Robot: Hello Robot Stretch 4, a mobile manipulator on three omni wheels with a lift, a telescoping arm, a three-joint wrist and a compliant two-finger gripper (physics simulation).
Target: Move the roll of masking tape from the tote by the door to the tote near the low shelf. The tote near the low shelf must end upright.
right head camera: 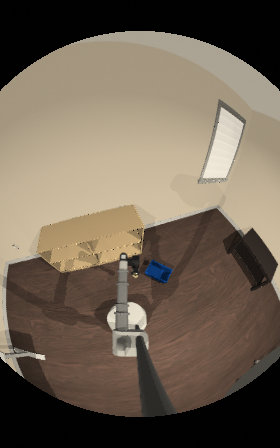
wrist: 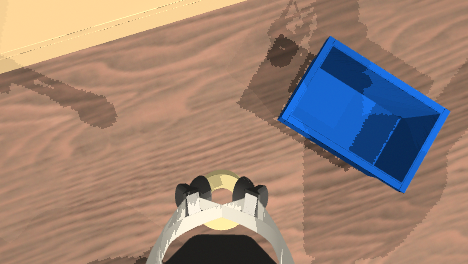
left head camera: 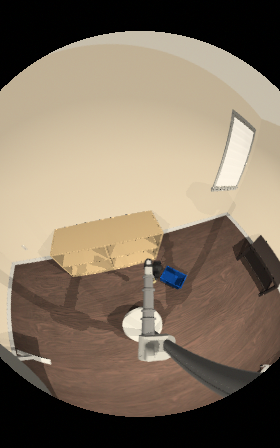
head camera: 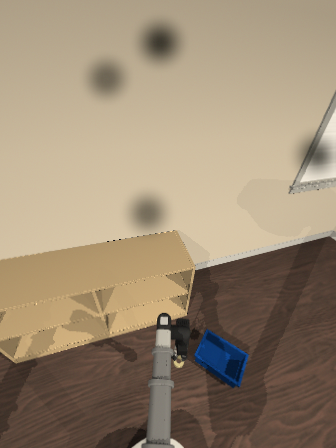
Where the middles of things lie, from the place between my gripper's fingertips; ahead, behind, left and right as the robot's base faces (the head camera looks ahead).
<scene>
The roll of masking tape (wrist: 217, 179) lies 1 cm below my hand and 1 cm behind it.
</scene>
